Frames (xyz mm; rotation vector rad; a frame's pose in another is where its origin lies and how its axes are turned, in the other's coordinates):
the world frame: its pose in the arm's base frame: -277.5 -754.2 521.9 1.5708 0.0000 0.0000
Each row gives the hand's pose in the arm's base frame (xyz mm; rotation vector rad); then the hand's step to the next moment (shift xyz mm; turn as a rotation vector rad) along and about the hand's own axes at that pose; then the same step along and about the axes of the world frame.
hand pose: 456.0 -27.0 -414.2 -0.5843 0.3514 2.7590
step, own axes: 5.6 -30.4 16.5 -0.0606 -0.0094 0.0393
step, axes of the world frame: -0.5 7.0 -34.3 0.0421 0.0591 -0.0060
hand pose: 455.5 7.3 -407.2 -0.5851 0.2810 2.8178
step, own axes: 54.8 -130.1 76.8 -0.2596 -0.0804 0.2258
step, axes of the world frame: -40.2 28.8 -152.9 0.1709 0.2995 -0.0773
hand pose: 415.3 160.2 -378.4 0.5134 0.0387 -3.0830
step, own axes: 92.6 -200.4 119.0 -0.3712 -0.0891 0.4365
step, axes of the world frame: -130.1 86.9 -196.0 0.2080 0.5351 -0.0816
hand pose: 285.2 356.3 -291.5 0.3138 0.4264 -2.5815
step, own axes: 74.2 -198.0 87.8 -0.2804 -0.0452 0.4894
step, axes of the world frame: -176.4 106.5 -99.7 0.1460 0.5465 0.0133
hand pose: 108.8 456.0 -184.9 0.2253 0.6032 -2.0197
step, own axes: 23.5 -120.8 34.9 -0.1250 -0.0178 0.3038
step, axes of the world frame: -112.5 59.6 -12.6 0.0747 0.3165 0.0500
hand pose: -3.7 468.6 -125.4 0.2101 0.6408 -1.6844
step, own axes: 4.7 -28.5 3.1 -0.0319 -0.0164 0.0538
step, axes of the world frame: -27.5 8.7 3.1 0.0028 0.0646 -0.0006
